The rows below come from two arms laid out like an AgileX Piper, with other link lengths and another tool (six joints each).
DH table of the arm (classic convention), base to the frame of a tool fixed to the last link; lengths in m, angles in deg. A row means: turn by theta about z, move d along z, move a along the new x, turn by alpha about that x. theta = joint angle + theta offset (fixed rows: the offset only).
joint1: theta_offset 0  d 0.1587  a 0  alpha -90
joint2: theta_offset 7.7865  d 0  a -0.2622  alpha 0
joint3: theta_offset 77.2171  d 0  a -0.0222  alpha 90
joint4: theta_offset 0  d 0.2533  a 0  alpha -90
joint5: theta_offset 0  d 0  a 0  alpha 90
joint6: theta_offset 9  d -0.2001  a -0.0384  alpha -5
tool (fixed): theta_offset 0  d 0.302  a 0  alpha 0
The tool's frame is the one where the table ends.
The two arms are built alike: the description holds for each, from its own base.
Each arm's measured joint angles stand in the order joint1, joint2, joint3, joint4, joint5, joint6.
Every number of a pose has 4 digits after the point. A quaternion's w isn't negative.
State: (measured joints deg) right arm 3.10 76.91 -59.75 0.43 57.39 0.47; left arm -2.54 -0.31 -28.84 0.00 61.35 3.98
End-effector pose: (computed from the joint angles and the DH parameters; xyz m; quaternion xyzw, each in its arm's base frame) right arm 0.3013 0.0365 0.3086 0.0484 0.9806 0.0657 0.1783; left arm 0.0473 0.0149 0.3458 0.0925 0.8429 0.0842 0.5234
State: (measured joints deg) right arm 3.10 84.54 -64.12 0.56 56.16 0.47; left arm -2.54 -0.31 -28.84 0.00 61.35 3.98
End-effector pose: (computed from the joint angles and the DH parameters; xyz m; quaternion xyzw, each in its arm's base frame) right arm 0.3311 0.0382 0.2926 0.0499 0.9836 0.0649 0.1609; left arm 0.0473 0.0149 0.3458 0.0925 0.8429 0.0842 0.5234
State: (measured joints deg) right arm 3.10 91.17 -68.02 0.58 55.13 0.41; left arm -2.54 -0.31 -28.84 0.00 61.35 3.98
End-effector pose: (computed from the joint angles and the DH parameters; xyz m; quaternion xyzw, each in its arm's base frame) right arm 0.3563 0.0396 0.2757 0.0504 0.9859 0.0634 0.1463; left arm 0.0473 0.0149 0.3458 0.0925 0.8429 0.0842 0.5234
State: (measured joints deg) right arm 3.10 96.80 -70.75 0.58 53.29 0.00; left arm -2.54 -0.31 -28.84 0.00 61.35 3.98
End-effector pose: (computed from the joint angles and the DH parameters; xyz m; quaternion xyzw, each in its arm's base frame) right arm 0.3765 0.0410 0.2567 0.0475 0.9875 0.0619 0.1372; left arm 0.0473 0.0149 0.3458 0.0925 0.8429 0.0842 0.5234
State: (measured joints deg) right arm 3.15 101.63 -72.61 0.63 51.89 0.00; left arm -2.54 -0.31 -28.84 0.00 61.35 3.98
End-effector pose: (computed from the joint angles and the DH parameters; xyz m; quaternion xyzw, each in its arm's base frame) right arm 0.3912 0.0421 0.2359 0.0481 0.9893 0.0609 0.1236; left arm 0.0473 0.0149 0.3458 0.0925 0.8429 0.0842 0.5234
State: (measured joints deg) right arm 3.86 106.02 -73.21 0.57 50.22 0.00; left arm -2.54 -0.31 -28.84 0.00 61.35 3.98
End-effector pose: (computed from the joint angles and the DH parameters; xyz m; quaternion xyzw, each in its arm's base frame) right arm 0.4001 0.0475 0.2104 0.0428 0.9918 0.0591 0.1051; left arm 0.0473 0.0149 0.3458 0.0925 0.8429 0.0842 0.5234
